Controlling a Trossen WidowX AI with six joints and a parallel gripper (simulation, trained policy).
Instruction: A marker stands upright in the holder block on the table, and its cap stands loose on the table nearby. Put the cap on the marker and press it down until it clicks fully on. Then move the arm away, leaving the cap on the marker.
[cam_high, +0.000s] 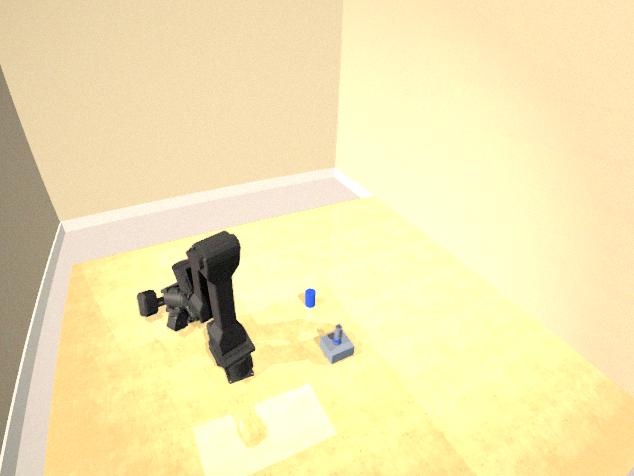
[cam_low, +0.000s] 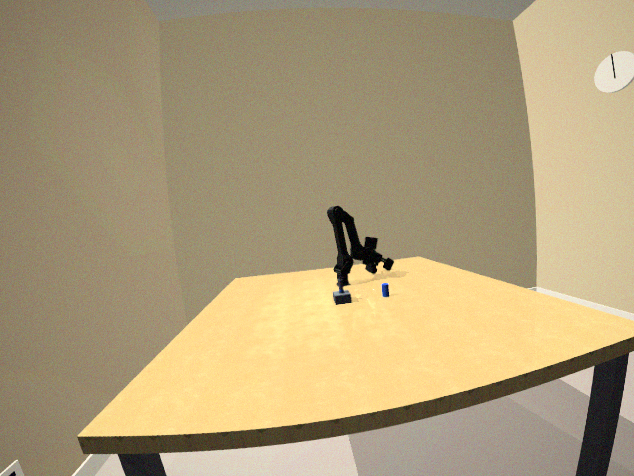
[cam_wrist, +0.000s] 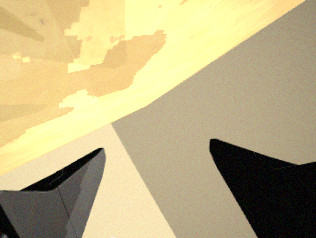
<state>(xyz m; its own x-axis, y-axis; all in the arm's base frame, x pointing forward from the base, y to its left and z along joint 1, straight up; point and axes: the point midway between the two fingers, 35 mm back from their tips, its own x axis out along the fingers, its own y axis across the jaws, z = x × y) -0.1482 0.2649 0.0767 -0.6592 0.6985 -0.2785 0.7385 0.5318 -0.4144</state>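
Now: the blue cap 43 cm ahead of my gripper tip, 16 cm to the right of it and 4 cm below it. The rest, counted from my gripper tip: grey holder block: 42 cm ahead, 34 cm to the right, 5 cm below.
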